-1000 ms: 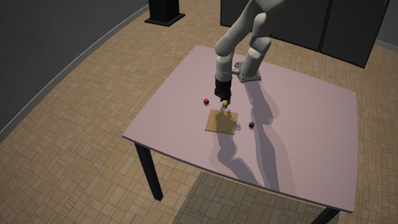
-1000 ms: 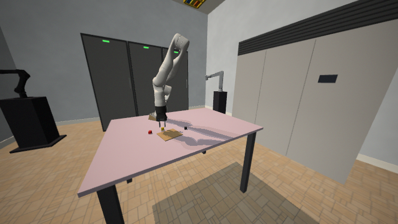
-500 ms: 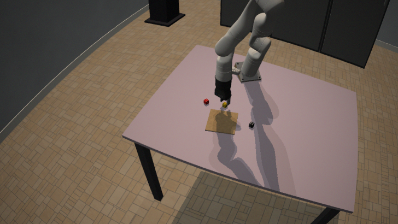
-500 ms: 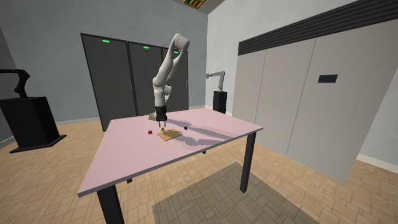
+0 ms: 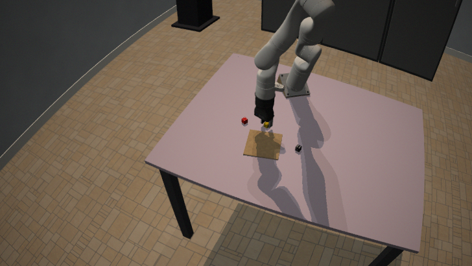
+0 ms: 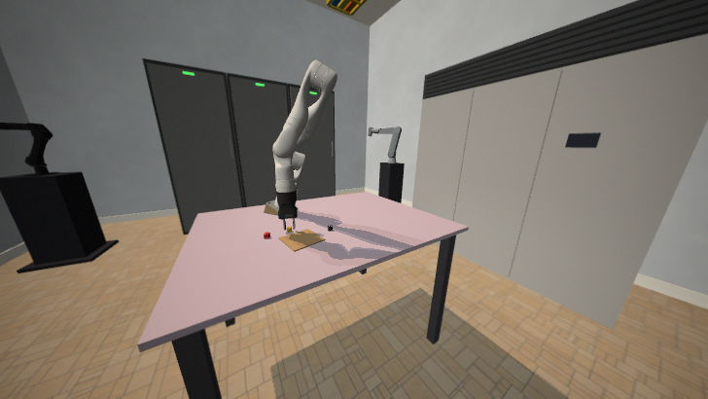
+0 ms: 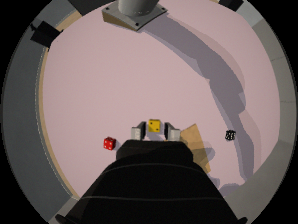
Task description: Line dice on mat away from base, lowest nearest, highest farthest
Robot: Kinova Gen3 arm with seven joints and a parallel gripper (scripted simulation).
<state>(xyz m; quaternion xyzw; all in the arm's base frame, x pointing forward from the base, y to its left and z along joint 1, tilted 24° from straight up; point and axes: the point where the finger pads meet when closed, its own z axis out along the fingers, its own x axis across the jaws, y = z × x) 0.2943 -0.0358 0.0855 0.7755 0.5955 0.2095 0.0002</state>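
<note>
Right now the yellow die is 20 mm below my hand. The rest, counted from my hand: square mat (100 mm ahead, 30 mm to the left, 30 mm below); black die (170 mm to the left, 60 mm ahead, 20 mm below); red die (100 mm to the right, 20 mm below, 20 mm ahead).
</note>
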